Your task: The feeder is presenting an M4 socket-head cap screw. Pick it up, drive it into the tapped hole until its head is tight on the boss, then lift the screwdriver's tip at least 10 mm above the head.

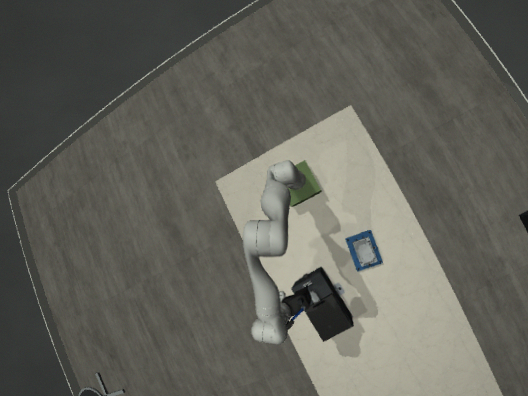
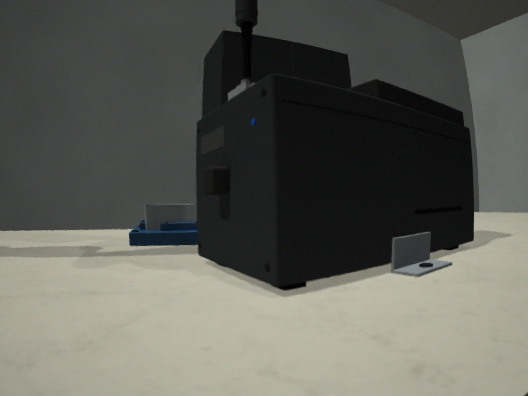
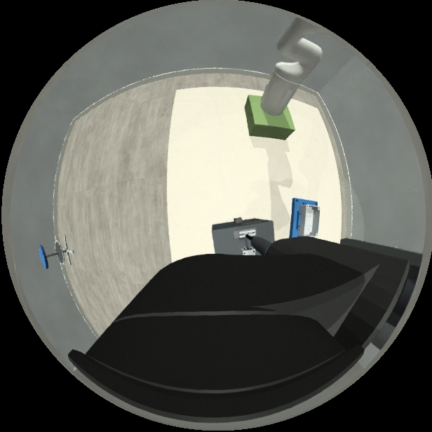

In view: a black screw feeder (image 1: 323, 286).
The black screw feeder also shows in image 3 (image 3: 223, 240).
